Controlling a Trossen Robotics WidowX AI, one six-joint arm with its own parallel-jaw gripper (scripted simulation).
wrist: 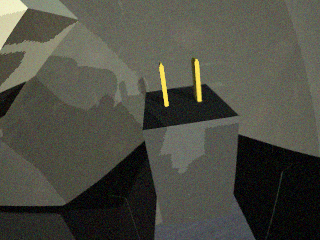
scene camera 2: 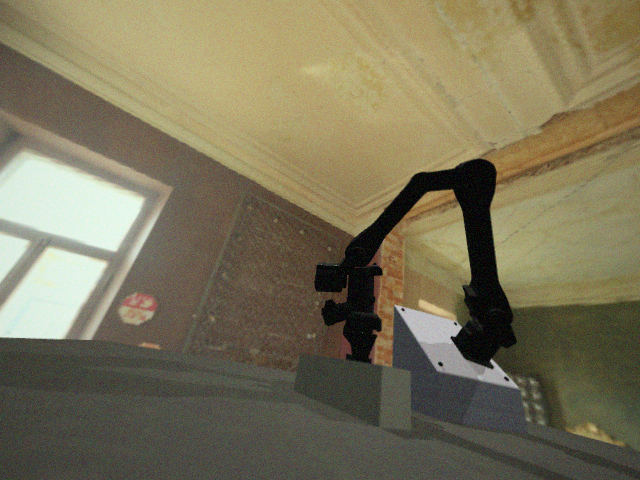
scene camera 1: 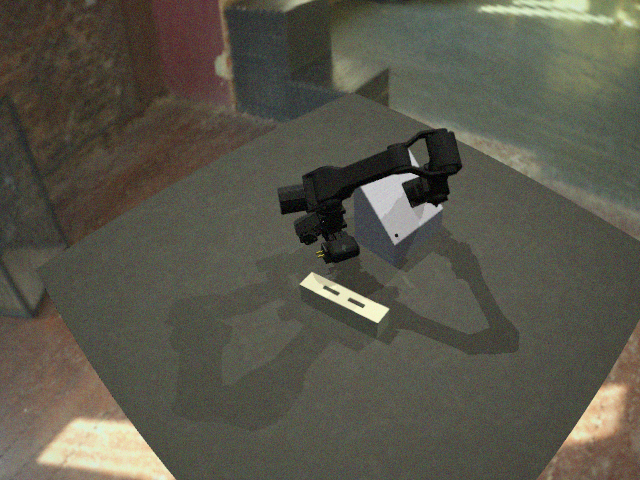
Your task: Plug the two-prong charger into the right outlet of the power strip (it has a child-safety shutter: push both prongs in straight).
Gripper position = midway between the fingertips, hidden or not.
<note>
My gripper [scene camera 2: 358, 373] carries a charger.
My gripper shows as well in the wrist view [wrist: 183, 143] and in scene camera 1 [scene camera 1: 334, 253].
</note>
